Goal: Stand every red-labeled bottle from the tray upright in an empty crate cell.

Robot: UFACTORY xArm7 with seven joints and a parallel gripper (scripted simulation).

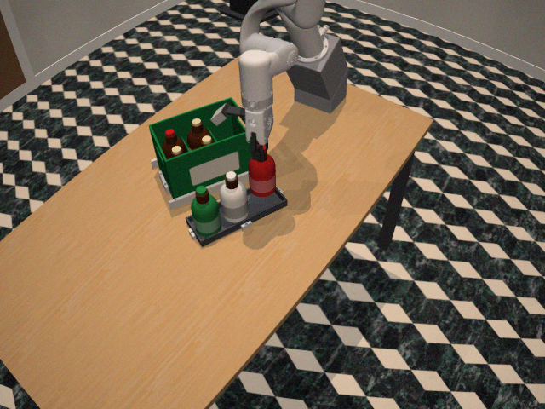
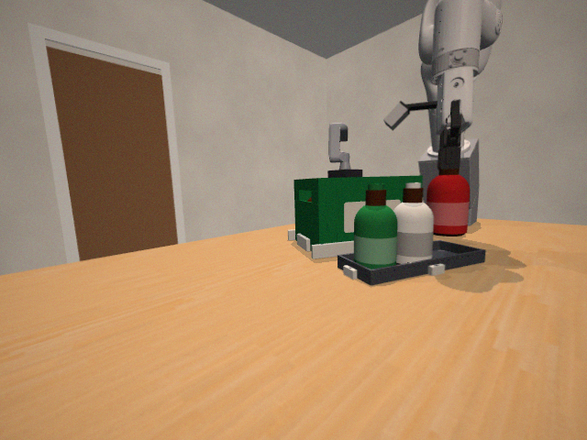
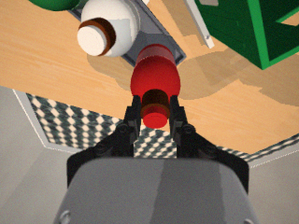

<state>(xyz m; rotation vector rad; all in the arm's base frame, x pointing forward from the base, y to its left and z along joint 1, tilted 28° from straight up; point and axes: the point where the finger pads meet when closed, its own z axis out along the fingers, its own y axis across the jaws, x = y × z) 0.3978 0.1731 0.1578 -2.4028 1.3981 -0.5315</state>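
Right now the red-labeled bottle is 7 cm below my hand. From my hand the other things lie so: tray (19 cm below, 8 cm ahead, 2 cm to the right); green bottle (17 cm ahead, 12 cm below, 4 cm to the right); white bottle (12 cm below, 9 cm ahead, 2 cm to the right).
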